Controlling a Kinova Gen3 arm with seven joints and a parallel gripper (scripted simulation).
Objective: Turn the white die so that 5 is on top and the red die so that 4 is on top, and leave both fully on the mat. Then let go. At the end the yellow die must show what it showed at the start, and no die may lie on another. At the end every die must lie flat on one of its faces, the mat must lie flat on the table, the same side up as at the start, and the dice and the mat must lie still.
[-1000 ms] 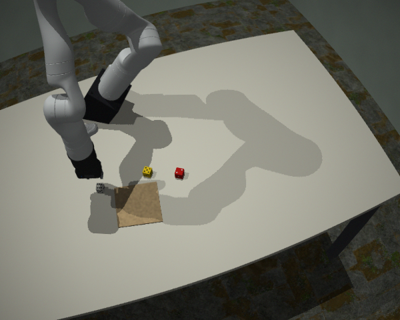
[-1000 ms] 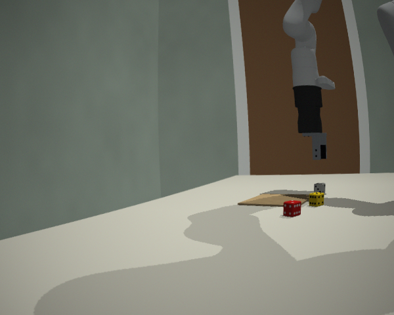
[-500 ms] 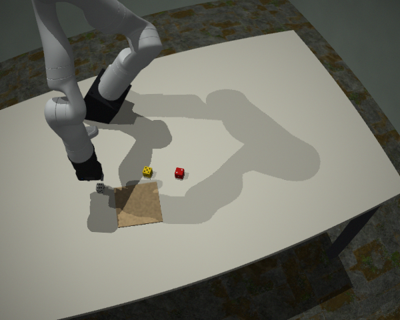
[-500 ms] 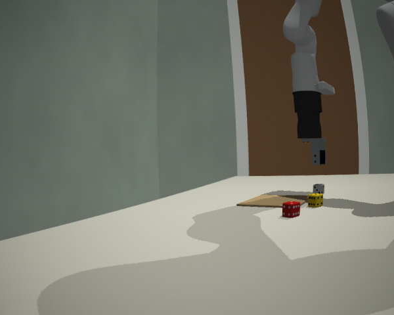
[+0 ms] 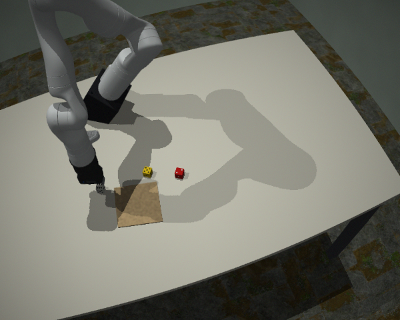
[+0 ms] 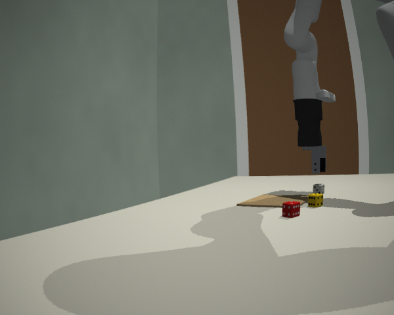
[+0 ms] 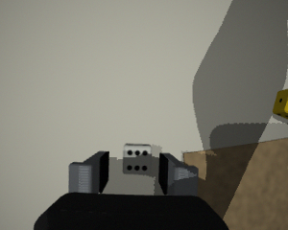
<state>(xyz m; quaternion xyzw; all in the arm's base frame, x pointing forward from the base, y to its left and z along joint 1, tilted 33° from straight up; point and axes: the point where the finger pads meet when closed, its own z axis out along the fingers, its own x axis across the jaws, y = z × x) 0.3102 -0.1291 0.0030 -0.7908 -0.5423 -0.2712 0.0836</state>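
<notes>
My gripper is now 6 cm above the white die. Round my hand: red die 26 cm to the left, 6 cm below, 3 cm ahead; then brown mat 11 cm to the left, 9 cm ahead, 7 cm below; then yellow die 17 cm to the left, 6 cm below, 1 cm behind.
</notes>
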